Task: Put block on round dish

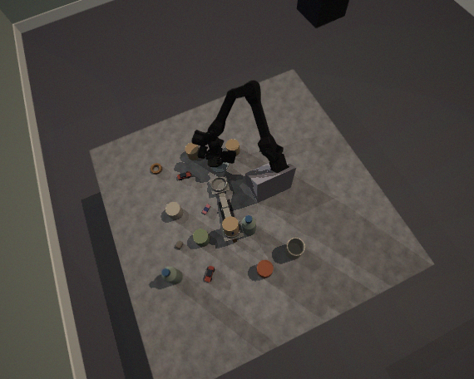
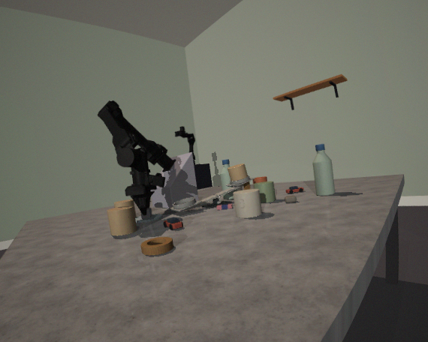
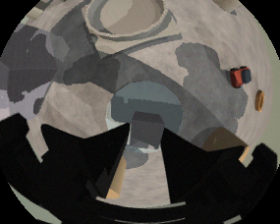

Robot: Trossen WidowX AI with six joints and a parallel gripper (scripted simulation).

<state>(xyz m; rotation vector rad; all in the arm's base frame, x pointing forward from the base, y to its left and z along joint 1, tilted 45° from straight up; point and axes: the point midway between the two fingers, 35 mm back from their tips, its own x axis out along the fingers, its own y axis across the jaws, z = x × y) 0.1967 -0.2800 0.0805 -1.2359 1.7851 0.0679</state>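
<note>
My gripper tip is right at the grey block. Round my gripper tip: tan cup 380 mm to the left, 110 mm ahead, 90 mm above; cream cylinder 320 mm ahead, 120 mm to the left, 20 mm above; round pale-blue dish 10 mm below.
</note>
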